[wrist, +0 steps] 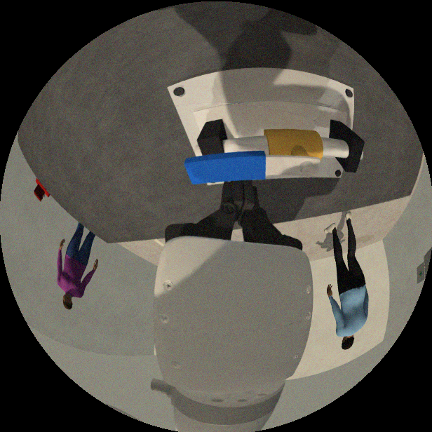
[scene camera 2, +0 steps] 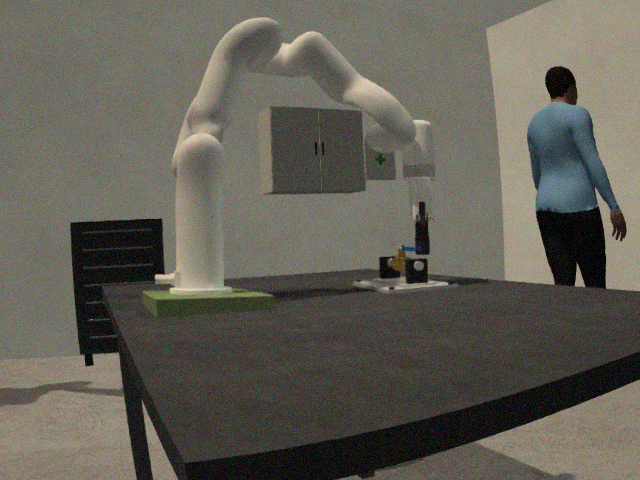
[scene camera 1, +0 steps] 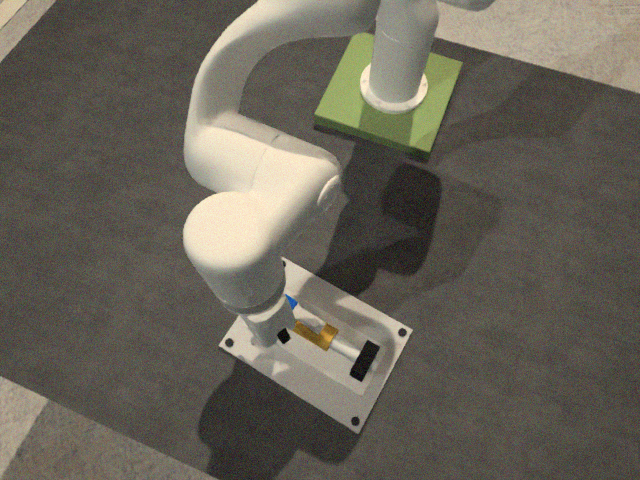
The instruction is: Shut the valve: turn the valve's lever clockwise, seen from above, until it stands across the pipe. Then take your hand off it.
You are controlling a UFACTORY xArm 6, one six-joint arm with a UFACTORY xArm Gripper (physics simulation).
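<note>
The valve's lever, with a blue grip (scene camera 1: 291, 301) (scene camera 2: 412, 249) (wrist: 225, 168), lies roughly along the pipe (scene camera 1: 345, 349) (wrist: 246, 145). In scene camera 1 the arm hides most of the grip. The yellow valve body (scene camera 1: 328, 335) (scene camera 2: 398, 259) (wrist: 293, 143) sits on the pipe between black supports (scene camera 1: 364, 360) (scene camera 2: 416, 270) (wrist: 212, 136). My gripper (scene camera 1: 283, 335) (scene camera 2: 422, 252) (wrist: 238, 181) is shut and empty. It points down at about lever height, close along the grip's lower-left side as seen in scene camera 1. The grip covers the fingertips in the wrist view; contact cannot be told.
The white base plate (scene camera 1: 320, 397) (scene camera 2: 378, 287) (wrist: 181, 110) lies on the dark table (scene camera 1: 516, 335) (scene camera 2: 336, 361) (wrist: 100, 125). The arm stands on a green block (scene camera 1: 338, 100) (scene camera 2: 206, 303). A wall cabinet (scene camera 2: 315, 149) and a person in blue (scene camera 2: 563, 155) (wrist: 353, 310) are beyond the table.
</note>
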